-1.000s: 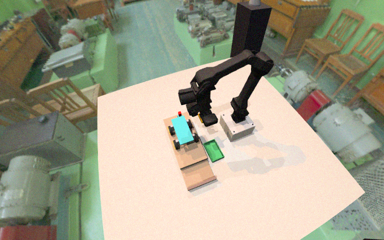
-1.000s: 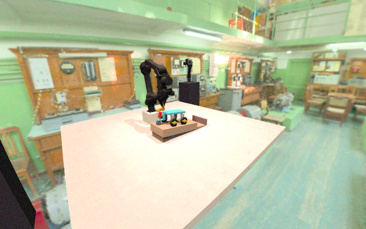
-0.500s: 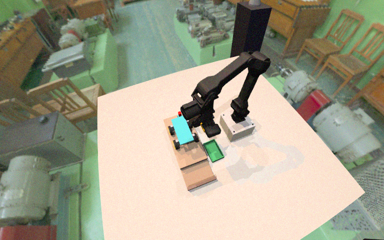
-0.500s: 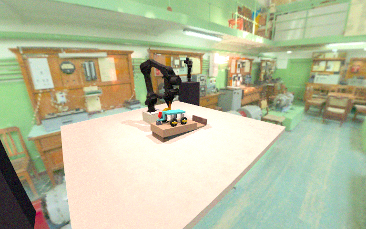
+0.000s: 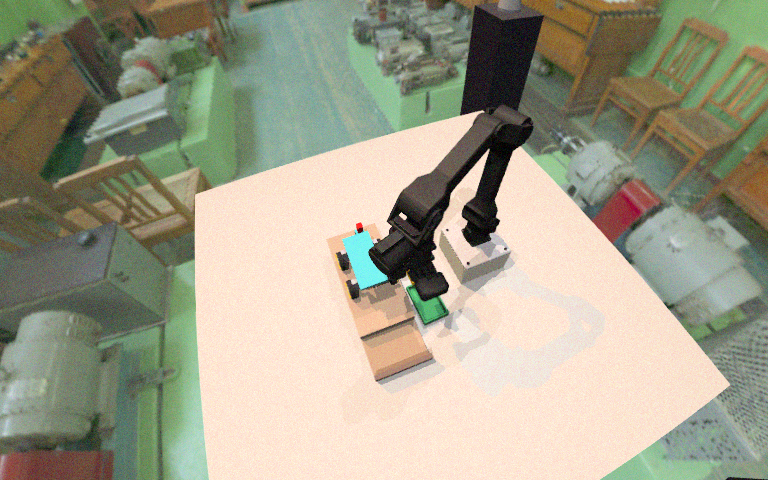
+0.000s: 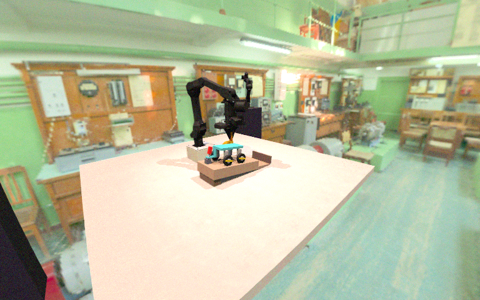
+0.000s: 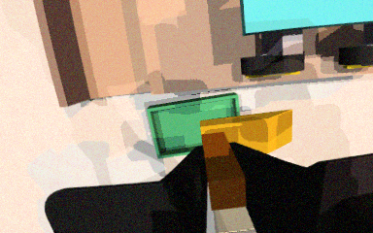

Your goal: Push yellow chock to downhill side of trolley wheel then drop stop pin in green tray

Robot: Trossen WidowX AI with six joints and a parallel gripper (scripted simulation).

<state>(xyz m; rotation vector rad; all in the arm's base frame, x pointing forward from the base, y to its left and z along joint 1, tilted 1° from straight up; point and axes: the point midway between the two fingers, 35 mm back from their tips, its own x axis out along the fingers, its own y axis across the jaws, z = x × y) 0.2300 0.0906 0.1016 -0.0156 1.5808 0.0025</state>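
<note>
Now: the stop pin 200 mm to the right of my gripper tip, 80 mm ahead of it and 30 mm below it. The rest, counted from my gripper tip: trolley 100 mm to the right, 100 mm ahead, 50 mm below; green tray 170 mm below, 30 mm behind, 10 mm to the left; yellow chock 20 mm to the right, 10 mm below.
</note>
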